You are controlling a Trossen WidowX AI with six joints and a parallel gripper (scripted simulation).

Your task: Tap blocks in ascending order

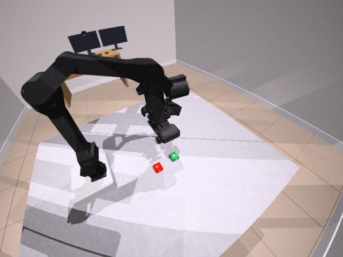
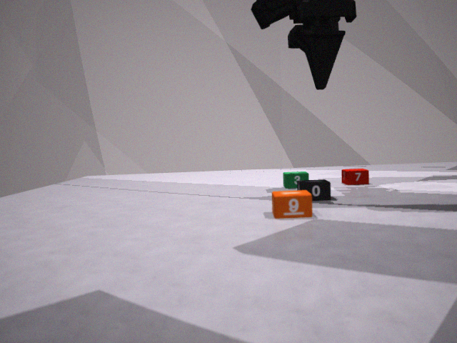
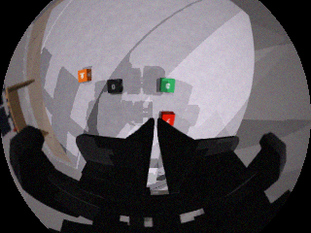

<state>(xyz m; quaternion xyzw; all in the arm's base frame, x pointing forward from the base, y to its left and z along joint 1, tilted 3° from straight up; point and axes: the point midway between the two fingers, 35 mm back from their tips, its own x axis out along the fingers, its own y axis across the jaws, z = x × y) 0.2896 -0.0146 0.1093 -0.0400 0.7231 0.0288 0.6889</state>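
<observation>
My gripper tip is 40 mm short of the orange block, 190 mm to the right of it and 120 mm above it. Also, from my gripper tip: green block 40 mm ahead, 30 mm to the right, 120 mm below; then black block 20 mm ahead, 100 mm to the left, 120 mm below; then red block 50 mm behind, 50 mm to the right, 120 mm below.
</observation>
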